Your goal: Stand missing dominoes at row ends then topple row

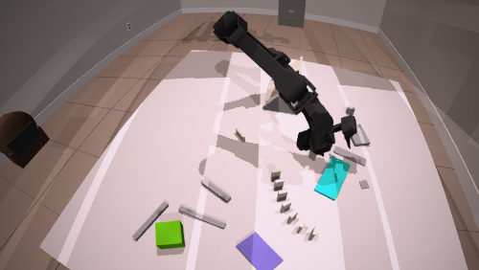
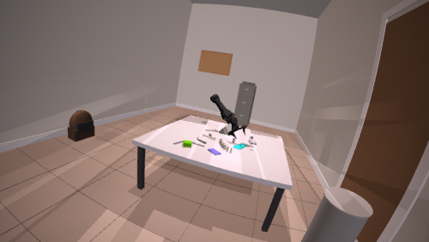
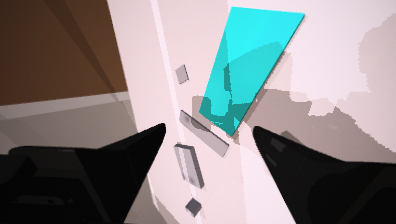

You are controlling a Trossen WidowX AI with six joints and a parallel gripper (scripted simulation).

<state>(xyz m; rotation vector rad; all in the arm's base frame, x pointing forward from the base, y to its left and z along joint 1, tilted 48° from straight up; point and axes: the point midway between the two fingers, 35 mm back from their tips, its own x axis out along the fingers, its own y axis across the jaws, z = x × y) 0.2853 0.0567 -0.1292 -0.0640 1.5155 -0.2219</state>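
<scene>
My gripper tip is now 7 cm above the cyan block, 4 cm short of it and 1 cm to the right of it. The rest, counted from my gripper tip: purple block: 31 cm ahead, 19 cm to the right, 7 cm below; small grey piece: 12 cm to the left, 8 cm below, 6 cm ahead; green cube: 43 cm to the right, 32 cm ahead, 6 cm below.
</scene>
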